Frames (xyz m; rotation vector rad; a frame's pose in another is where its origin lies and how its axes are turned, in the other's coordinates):
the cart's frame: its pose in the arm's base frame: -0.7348 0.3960 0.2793 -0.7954 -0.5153 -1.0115
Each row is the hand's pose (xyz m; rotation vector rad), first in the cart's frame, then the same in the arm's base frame.
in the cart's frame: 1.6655 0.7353 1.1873 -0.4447 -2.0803 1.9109
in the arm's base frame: 0.6463 0.6420 1.9395 -1.8641 -0.7680 1.8866
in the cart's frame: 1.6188 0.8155 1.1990 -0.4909 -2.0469 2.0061
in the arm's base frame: 0.6963 0.7003 1.8863 -1.8646 -0.6667 1.9458
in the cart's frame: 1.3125 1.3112 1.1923 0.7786 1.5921 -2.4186
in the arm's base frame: 0.9998 1.0084 1.4957 -1.8070 0.0747 2.3212
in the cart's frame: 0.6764 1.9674 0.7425 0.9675 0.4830 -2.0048
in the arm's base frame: 1.3076 1.1951 0.5428 1.2243 -1.2279 -2.2841
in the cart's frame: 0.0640 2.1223 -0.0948 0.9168 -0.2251 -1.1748
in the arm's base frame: 1.1884 0.9159 -0.4612 0.3275 -1.5927 -1.5245
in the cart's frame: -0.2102 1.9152 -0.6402 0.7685 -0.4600 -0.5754
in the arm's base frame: 0.8926 0.5750 -0.9214 -0.1638 -1.4842 -1.0252
